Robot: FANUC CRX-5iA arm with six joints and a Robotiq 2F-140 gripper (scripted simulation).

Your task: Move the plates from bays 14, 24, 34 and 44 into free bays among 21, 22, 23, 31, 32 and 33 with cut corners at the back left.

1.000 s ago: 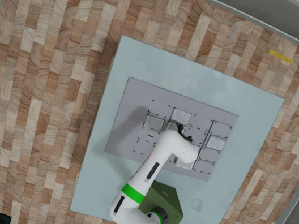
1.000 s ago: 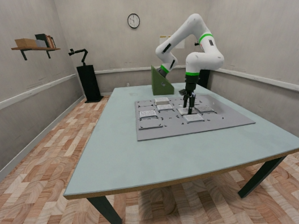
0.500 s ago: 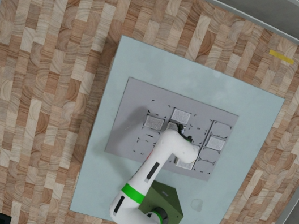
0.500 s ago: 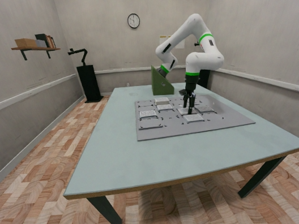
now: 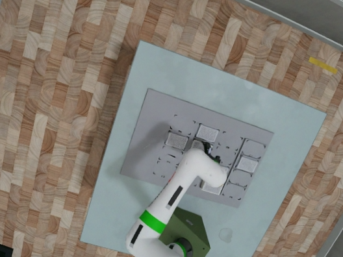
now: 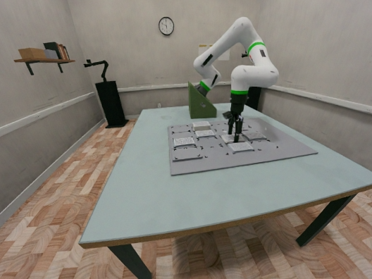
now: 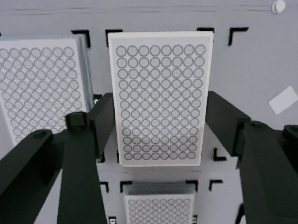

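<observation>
Now: hand 2 cm short of the sealed 96-well plate, 33 cm to the left of it and 1 cm above it. Round my hand: small white patch 12 cm behind, 1 cm to the right, 3 cm below; small dark piece 12 cm behind, 15 cm to the left, 3 cm below; small white round thing 9 cm behind, 9 cm to the right, 3 cm below.
</observation>
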